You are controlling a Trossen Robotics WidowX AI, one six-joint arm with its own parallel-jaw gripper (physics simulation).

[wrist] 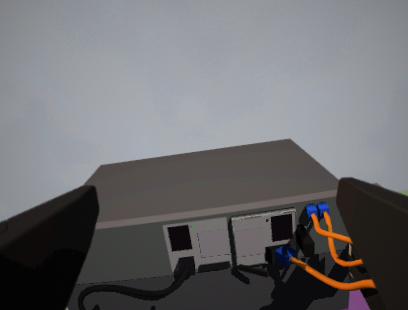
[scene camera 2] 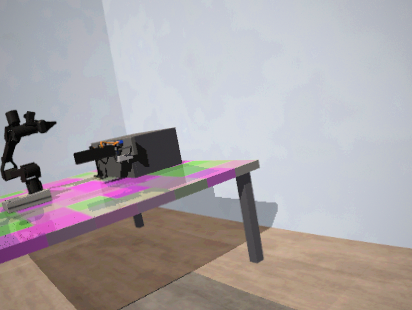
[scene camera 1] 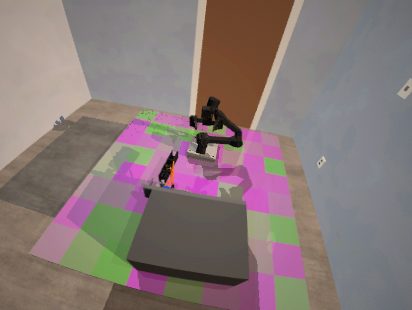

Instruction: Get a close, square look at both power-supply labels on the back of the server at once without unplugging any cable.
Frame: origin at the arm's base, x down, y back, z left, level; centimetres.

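Seen in the pictures: gripper, fingertip midpoint: [wrist: 218, 194] [scene camera 2: 53, 122] [scene camera 1: 204, 130]; arm's base, origin of the base link: [scene camera 2: 35, 191] [scene camera 1: 200, 150].
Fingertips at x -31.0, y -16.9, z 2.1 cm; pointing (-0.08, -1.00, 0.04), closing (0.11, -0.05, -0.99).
Note:
Pixels of each thing's top centre, then the offset from my fingertips to it. "pt": a spot on its surface instead.
- left power supply's pale label, surface spot: [wrist: 214, 243] pt dx +19.5, dy -28.2, dz +2.9 cm
- right power supply's pale label, surface spot: [wrist: 250, 241] pt dx +19.4, dy -27.6, dz -2.0 cm
- black cable, surface spot: [wrist: 125, 291] pt dx +24.7, dy -25.8, dz +16.2 cm
- blue plug, middle of its top: [wrist: 283, 249] dx +21.2, dy -27.4, dz -6.3 cm
The grey server [scene camera 1: 192, 232] [scene camera 2: 162, 152] [wrist: 215, 182] lies on the table. Its back shows low in the wrist view, seen from above and tilted, its right side higher. The left power supply's pale label [wrist: 214, 243] and the right power supply's pale label [wrist: 250, 241] both show, small and slanted; no text is readable. A black cable [wrist: 125, 291] runs to the left supply's socket. A blue plug [wrist: 285, 255] with an orange cable is by the right supply's lower right corner. My gripper [scene camera 1: 193, 121] [scene camera 2: 55, 123] [wrist: 218, 194] is open and empty, raised well back from the server.
Two blue plugs [wrist: 317, 210] with orange cables sit at the right of the server's back. A black rail-like arm [scene camera 1: 167, 167] [scene camera 2: 86, 155] sticks out behind the server, towards my base [scene camera 1: 202, 152] [scene camera 2: 27, 200]. The patchwork table [scene camera 1: 282, 230] [scene camera 2: 220, 176] carries both.

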